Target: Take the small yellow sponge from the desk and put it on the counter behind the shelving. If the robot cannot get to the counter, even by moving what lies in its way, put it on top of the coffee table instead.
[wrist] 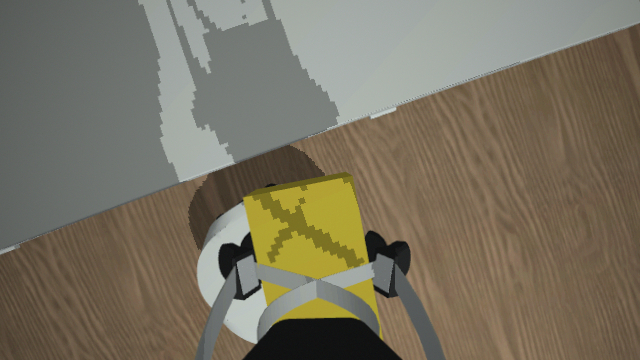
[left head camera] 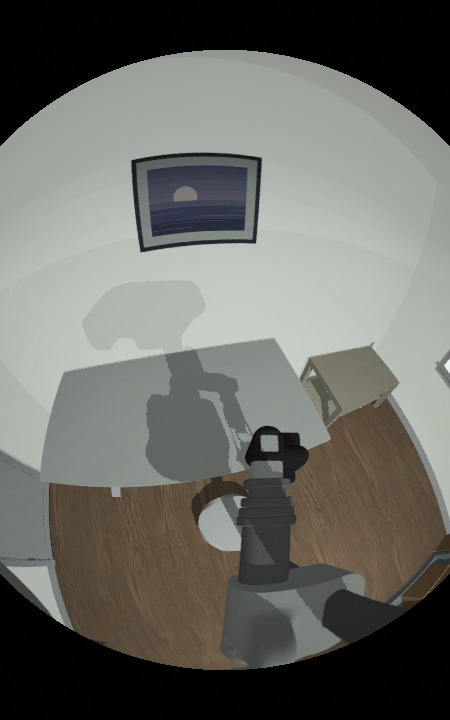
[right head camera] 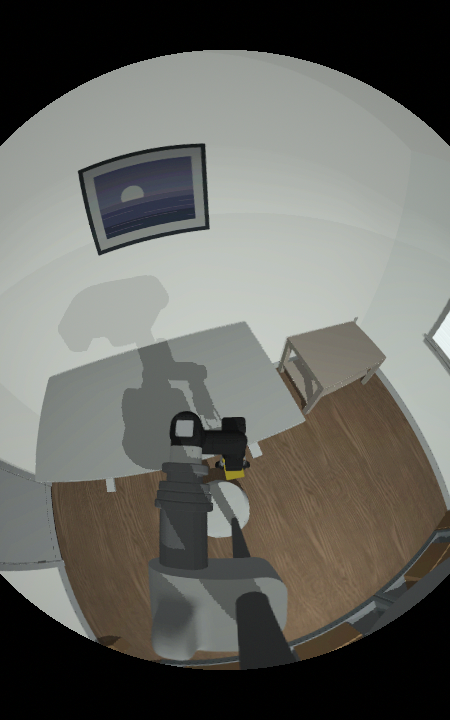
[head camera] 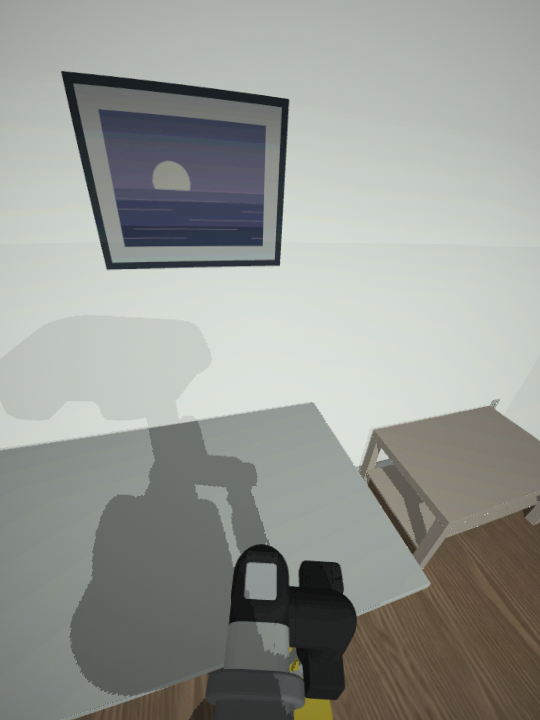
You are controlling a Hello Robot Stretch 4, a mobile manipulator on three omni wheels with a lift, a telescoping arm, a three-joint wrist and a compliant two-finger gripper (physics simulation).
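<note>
The small yellow sponge is between the two fingertips of my gripper, which is shut on it. In the wrist view the sponge hangs in front of the desk's near edge, over the floor and partly over a round white stool. In the head view the wrist hides the fingers, and in the left head view the sponge does not show. A counter cannot be made out.
A low beige wooden table stands right of the desk; I cannot tell if it is the coffee table. The round white stool stands before the desk. Brown boards in a grey frame show at lower right.
</note>
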